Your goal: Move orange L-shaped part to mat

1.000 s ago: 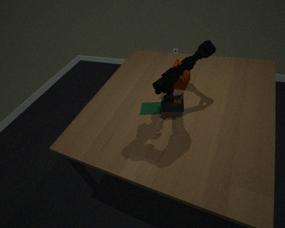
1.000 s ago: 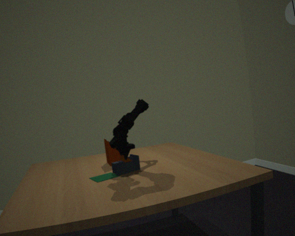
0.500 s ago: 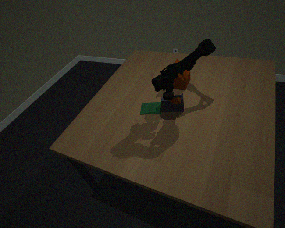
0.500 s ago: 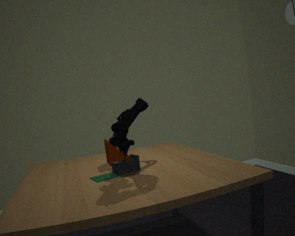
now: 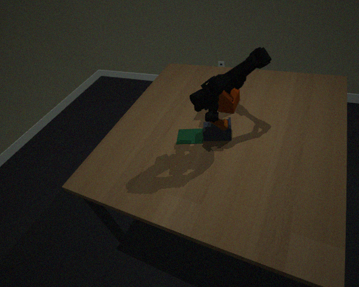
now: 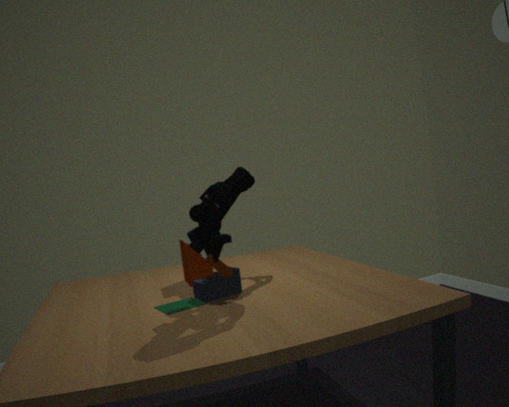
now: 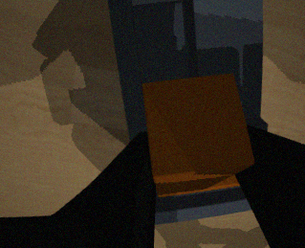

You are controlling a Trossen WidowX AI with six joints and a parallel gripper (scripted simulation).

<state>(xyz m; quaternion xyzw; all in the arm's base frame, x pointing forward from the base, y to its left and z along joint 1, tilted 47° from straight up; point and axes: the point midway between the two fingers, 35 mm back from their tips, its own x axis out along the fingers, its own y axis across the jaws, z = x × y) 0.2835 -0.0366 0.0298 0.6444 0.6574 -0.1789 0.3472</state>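
My gripper tip is now 2 cm short of the green mat, 14 cm to the left of it and 14 cm above it. Round my gripper tip: orange L-shaped part 2 cm behind, 3 cm to the left, 3 cm below.
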